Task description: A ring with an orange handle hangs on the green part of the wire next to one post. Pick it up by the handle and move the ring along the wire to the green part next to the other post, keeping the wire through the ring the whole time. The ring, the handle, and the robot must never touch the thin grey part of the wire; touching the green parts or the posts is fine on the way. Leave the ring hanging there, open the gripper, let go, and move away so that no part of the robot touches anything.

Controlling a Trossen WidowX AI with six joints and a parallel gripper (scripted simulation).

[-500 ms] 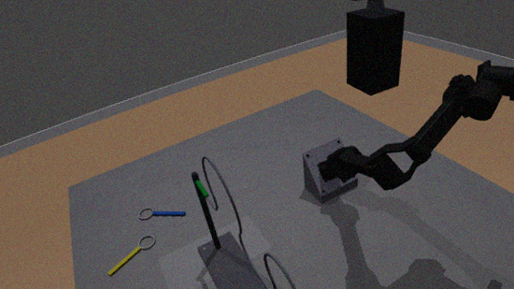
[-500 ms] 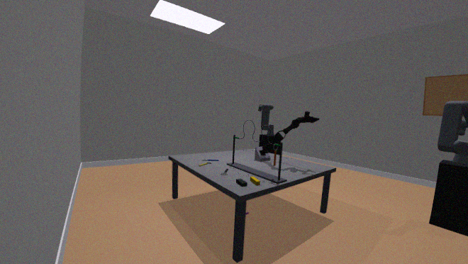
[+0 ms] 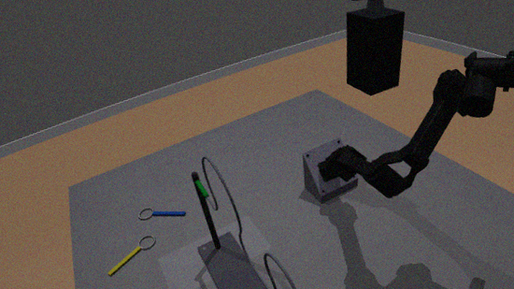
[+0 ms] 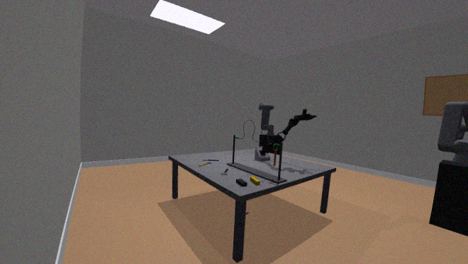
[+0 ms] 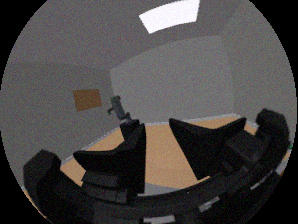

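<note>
Now: gripper tip 610 mm short of the orange-handled ring, 310 mm above it and 60 mm to the right of it. Round my gripper tip: yellow-handled ring: 880 mm ahead, 580 mm to the right, 520 mm below; black block: 900 mm ahead, 510 mm below, 40 mm to the left; yellow block: 790 mm ahead, 510 mm below, 50 mm to the left.
</note>
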